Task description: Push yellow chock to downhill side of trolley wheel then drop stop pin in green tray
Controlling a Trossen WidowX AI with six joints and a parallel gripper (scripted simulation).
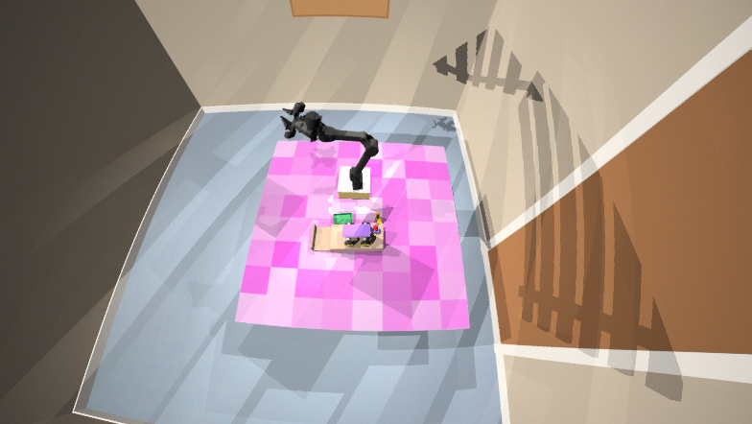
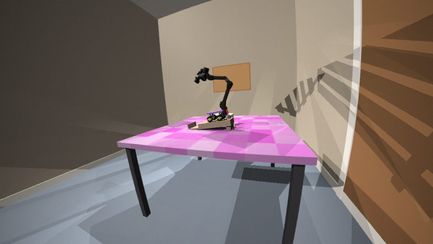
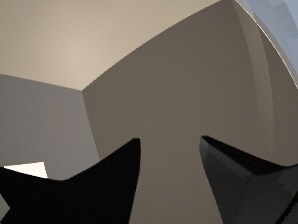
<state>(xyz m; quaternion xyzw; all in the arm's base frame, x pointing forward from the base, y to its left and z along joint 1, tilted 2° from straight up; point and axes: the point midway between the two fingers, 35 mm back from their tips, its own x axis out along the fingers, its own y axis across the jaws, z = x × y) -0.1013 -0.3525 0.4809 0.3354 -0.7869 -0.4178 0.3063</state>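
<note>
Now: the yellow chock 56 cm below my gripper tip, 48 cm to the left of it and 35 cm ahead of it. From my gripper tip the other things lie so: purple trolley 47 cm below, 47 cm ahead, 34 cm to the left; then green tray 59 cm below, 32 cm ahead, 26 cm to the left; then dark end stop 55 cm below, 44 cm ahead, 8 cm to the left.
</note>
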